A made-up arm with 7 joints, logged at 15 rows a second.
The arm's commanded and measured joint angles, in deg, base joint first. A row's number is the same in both.
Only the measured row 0 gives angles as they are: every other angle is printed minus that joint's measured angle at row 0.
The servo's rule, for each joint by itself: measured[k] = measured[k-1] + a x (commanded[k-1-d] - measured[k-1]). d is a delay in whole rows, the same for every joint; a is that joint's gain. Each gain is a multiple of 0.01, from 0.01 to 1. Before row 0 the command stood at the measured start. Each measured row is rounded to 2 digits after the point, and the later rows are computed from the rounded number. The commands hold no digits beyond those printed.
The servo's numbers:
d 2
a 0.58 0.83 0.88 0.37 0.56 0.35 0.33
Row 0, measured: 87.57 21.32 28.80 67.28 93.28 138.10 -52.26
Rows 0 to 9, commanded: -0.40 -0.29 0.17 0.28 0.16 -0.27 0.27; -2.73 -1.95 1.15 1.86 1.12 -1.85 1.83; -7.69 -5.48 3.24 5.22 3.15 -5.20 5.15; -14.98 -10.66 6.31 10.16 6.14 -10.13 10.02; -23.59 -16.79 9.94 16.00 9.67 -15.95 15.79; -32.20 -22.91 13.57 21.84 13.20 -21.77 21.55; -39.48 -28.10 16.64 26.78 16.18 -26.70 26.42; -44.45 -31.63 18.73 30.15 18.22 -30.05 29.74; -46.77 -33.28 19.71 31.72 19.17 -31.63 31.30; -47.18 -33.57 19.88 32.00 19.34 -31.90 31.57
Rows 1 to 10, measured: 0.00 0.00 0.00 0.00 0.00 0.00 0.00; 0.00 0.00 0.00 0.00 0.00 0.00 0.00; -0.23 -0.24 0.15 0.10 0.09 -0.09 0.09; -1.68 -1.66 1.03 0.75 0.67 -0.71 0.66; -5.17 -4.83 2.97 2.40 2.06 -2.28 2.14; -10.86 -9.67 5.91 5.27 4.34 -5.03 4.74; -18.24 -15.58 9.46 9.24 7.32 -8.85 8.39; -26.34 -21.66 13.08 13.90 10.61 -13.37 12.73; -33.96 -27.01 16.21 18.67 13.73 -18.04 17.25; -40.04 -30.84 18.43 22.92 16.24 -22.24 21.37
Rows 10 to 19, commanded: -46.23 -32.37 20.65 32.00 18.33 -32.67 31.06; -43.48 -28.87 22.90 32.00 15.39 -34.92 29.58; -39.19 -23.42 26.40 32.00 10.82 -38.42 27.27; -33.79 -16.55 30.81 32.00 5.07 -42.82 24.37; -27.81 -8.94 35.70 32.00 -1.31 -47.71 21.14; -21.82 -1.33 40.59 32.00 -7.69 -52.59 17.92; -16.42 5.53 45.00 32.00 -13.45 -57.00 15.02; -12.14 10.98 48.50 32.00 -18.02 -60.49 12.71; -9.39 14.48 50.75 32.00 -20.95 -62.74 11.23; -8.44 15.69 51.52 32.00 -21.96 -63.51 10.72
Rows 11 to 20, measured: -43.94 -32.87 19.56 26.18 17.88 -25.53 24.65; -45.82 -33.45 19.84 28.33 18.70 -27.76 26.93; -46.06 -32.55 20.55 29.69 18.49 -29.48 28.29; -44.56 -29.50 22.62 30.54 16.75 -31.38 28.72; -41.45 -24.45 25.95 31.08 13.43 -33.84 28.24; -37.01 -17.89 30.23 31.42 8.75 -36.98 26.96; -31.67 -10.46 35.04 31.63 3.12 -40.74 25.04; -25.96 -2.88 39.92 31.77 -2.93 -44.89 22.69; -20.43 4.10 44.39 31.86 -8.82 -49.13 20.16; -15.62 9.81 48.01 31.91 -13.97 -53.11 17.70
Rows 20 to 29, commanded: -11.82 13.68 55.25 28.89 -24.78 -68.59 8.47; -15.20 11.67 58.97 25.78 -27.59 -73.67 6.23; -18.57 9.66 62.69 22.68 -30.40 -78.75 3.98; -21.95 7.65 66.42 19.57 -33.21 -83.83 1.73; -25.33 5.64 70.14 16.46 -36.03 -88.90 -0.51; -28.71 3.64 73.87 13.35 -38.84 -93.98 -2.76; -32.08 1.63 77.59 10.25 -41.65 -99.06 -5.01; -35.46 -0.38 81.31 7.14 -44.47 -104.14 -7.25; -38.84 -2.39 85.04 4.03 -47.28 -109.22 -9.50; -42.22 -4.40 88.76 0.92 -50.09 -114.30 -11.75
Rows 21 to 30, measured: -12.01 13.69 50.42 31.94 -17.88 -56.48 15.56; -9.94 15.35 51.39 31.96 -20.16 -58.94 13.96; -11.03 13.96 54.79 30.82 -22.75 -62.32 12.15; -13.45 12.06 58.47 28.96 -25.46 -66.29 10.20; -16.42 10.07 62.18 26.64 -28.23 -70.65 8.15; -19.63 8.06 65.91 24.02 -31.02 -75.26 6.03; -22.94 6.05 69.63 21.22 -33.83 -80.03 3.87; -26.29 4.05 73.36 18.31 -36.64 -84.91 1.68; -29.65 2.04 77.08 15.33 -39.45 -89.86 -0.53; -33.02 0.03 80.80 12.30 -42.26 -94.86 -2.75
